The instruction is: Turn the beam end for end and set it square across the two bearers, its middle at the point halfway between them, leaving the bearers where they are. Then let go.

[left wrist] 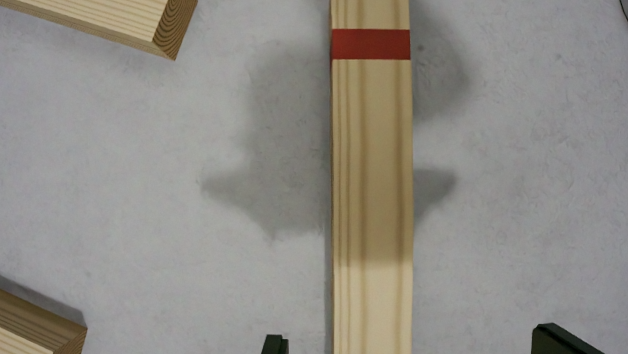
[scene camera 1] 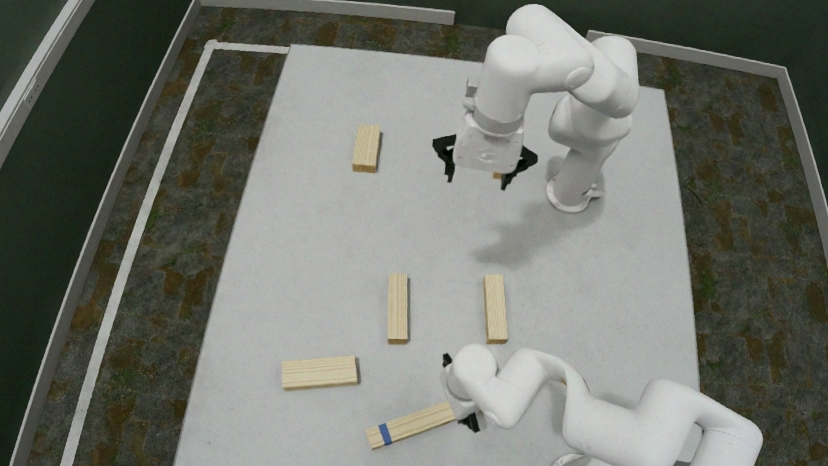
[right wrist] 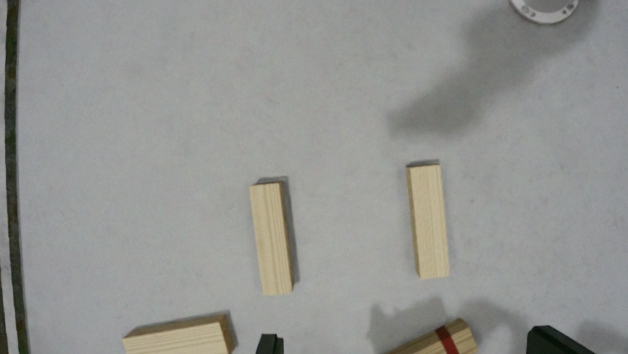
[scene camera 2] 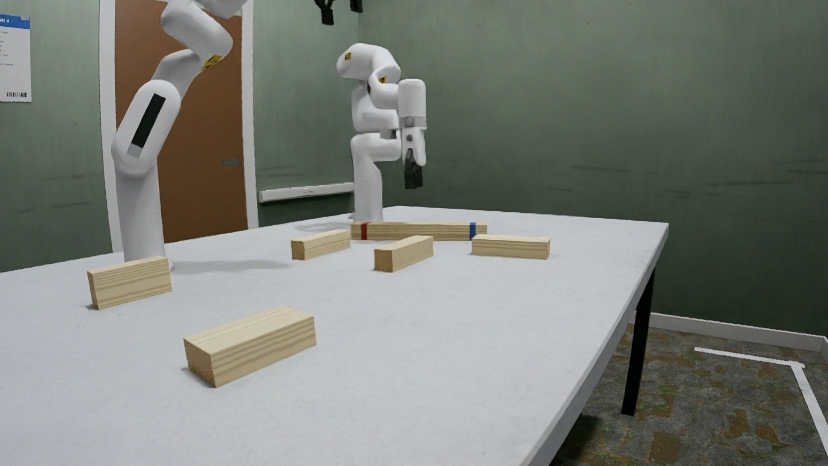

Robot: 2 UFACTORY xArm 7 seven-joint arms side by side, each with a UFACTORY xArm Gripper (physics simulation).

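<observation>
The beam lies flat and aslant on the table, its blue-banded end at the lower left in scene camera 1. Its red band is hidden there by the left arm. The left bearer and right bearer stand parallel and apart, bare on top. My left gripper is open above the beam, a finger to each side. My right gripper is open, high and empty.
A loose block lies left of the beam in scene camera 1. Another block lies at the upper left. A third block is mostly hidden beneath the right gripper in scene camera 1.
</observation>
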